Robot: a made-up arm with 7 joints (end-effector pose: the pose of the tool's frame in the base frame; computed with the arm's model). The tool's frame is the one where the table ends.
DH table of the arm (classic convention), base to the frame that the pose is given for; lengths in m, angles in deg. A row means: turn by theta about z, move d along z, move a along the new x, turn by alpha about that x. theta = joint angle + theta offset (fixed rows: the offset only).
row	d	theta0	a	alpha
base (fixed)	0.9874	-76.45	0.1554	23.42
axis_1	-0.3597	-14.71	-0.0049	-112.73
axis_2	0.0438	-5.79	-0.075	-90
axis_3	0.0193	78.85	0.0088	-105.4
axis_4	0.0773	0	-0.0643	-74.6
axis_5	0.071	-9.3	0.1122	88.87
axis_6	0.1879	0	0.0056	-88.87
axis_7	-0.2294	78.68	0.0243	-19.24
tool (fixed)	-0.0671	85.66	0	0
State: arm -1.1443 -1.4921 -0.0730 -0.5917 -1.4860 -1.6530 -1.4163
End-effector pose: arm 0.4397 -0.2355 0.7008 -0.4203 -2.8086 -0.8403
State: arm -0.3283 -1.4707 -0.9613 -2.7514 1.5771 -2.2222 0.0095
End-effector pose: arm -0.1093 -0.1047 0.4485 -1.0452 1.4252 -1.9819
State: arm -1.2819 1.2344 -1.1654 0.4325 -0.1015 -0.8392 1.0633
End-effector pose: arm 0.3304 0.0123 0.9255 -0.0066 -1.5100 0.0711
Working (the frame after each row of the table, in the pose's form):
after base (fixed): 0.0364 -0.1511 0.9874 0.3459 -0.2725 -1.3145
after axis_1: 0.1797 -0.1164 0.6593 0.0073 2.2417 -1.4233
after axis_2: 0.2077 -0.1771 0.7147 -0.0646 1.6034 0.6098
after axis_3: 0.2232 -0.1648 0.7073 -1.1734 0.4032 1.9237
after axis_4: 0.2124 -0.1278 0.8001 1.4501 0.9126 -2.4771
after axis_5: 0.0901 -0.1239 0.7484 -0.7328 0.8248 2.1926
after axis_6: 0.0421 0.0155 0.8650 -2.0484 -0.8893 1.6056
after axis_7: 0.2635 0.0096 0.9296 1.0947 -1.1914 -1.1124

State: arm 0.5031 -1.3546 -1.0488 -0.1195 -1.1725 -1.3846 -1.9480
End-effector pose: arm 0.3215 0.0172 0.3176 0.8993 -1.1288 -0.2427
Working (the frame after each row of the table, in the pose's form):
after base (fixed): 0.0364 -0.1511 0.9874 0.3459 -0.2725 -1.3145
after axis_1: 0.1732 -0.1132 0.6569 -1.4439 0.7985 -0.9356
after axis_2: 0.2119 -0.0924 0.5819 1.5579 -0.9641 1.5309
after axis_3: 0.2180 -0.1111 0.5899 0.2655 -1.8633 0.0454
after axis_4: 0.1619 -0.1062 0.5066 -0.5367 -1.4583 -1.1574
after axis_5: 0.0296 -0.0965 0.5015 -0.7467 2.9506 0.2640
after axis_6: 0.0391 -0.0665 0.3161 1.5381 -0.9478 -1.0610
after axis_7: 0.2639 -0.0161 0.3264 1.5962 -0.2422 -1.4384

